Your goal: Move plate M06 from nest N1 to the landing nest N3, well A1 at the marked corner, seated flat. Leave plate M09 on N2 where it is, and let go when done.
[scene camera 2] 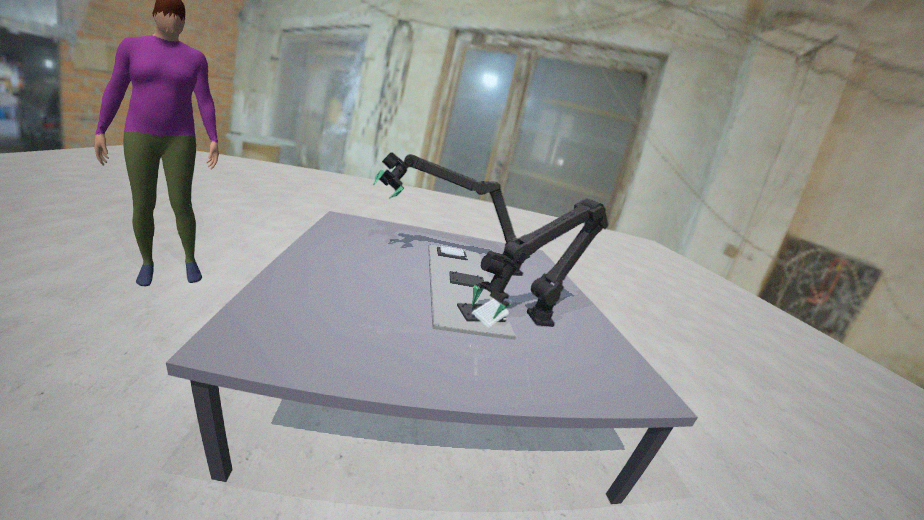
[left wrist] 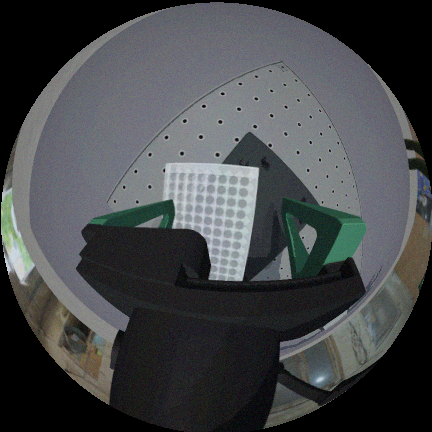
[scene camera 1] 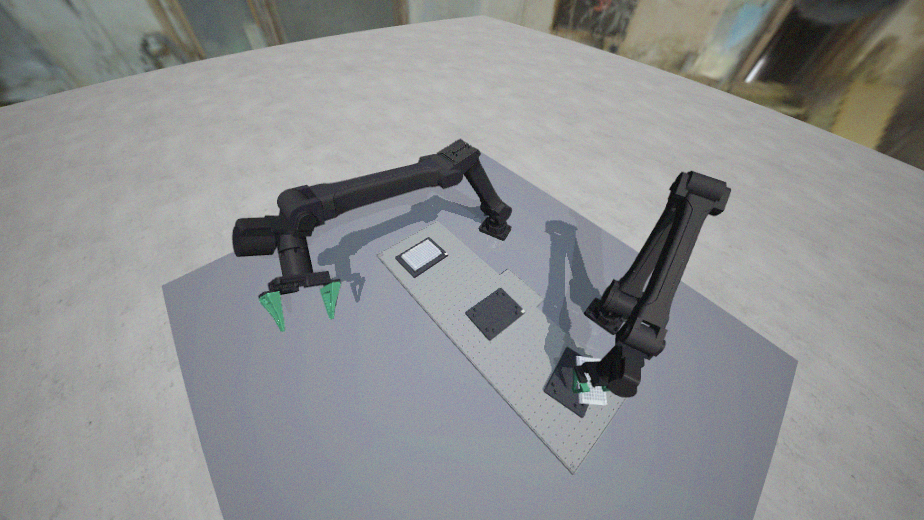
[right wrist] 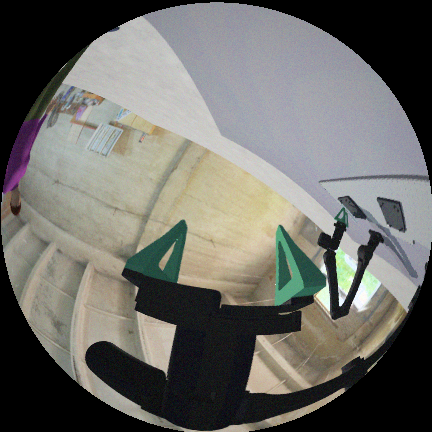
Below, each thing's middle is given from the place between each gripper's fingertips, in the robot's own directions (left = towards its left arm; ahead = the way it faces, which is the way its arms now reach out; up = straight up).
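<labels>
With the dark nest pad [scene camera 1: 559, 387] in sight, I find my right gripper 30 cm above it, 48 cm past it and 45 cm to the right of it.
My left hand is 20 mm above the dark nest pad, and it is also 10 mm beyond the pad and 40 mm to the left of it. Going by its middle, the pad is nearer to my left hand than to my right gripper.
</labels>
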